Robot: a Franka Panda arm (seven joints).
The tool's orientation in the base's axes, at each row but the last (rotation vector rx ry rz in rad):
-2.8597, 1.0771, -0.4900
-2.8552, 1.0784, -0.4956
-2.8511, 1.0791, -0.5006
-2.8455, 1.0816, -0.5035
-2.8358, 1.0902, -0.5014
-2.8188, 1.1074, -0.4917
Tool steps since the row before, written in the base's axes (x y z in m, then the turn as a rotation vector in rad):
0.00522, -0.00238, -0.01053, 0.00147, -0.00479, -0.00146
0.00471, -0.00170, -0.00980, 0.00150, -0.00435, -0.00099
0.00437, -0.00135, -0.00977, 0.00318, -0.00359, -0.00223
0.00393, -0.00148, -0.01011, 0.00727, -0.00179, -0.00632
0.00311, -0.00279, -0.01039, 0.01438, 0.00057, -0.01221
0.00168, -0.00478, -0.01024, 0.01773, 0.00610, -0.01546
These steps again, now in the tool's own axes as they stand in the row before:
0.00233, 0.00010, 0.01176, 0.00375, 0.00291, 0.00216
0.00170, -0.00017, 0.01087, 0.00362, 0.00249, 0.00169
0.00121, -0.00018, 0.01072, 0.00396, 0.00105, 0.00335
0.00088, 0.00029, 0.01091, 0.00449, -0.00223, 0.00842
0.00113, 0.00188, 0.01098, 0.00625, -0.00754, 0.01613
0.00164, 0.00430, 0.01046, 0.00396, -0.01320, 0.02001

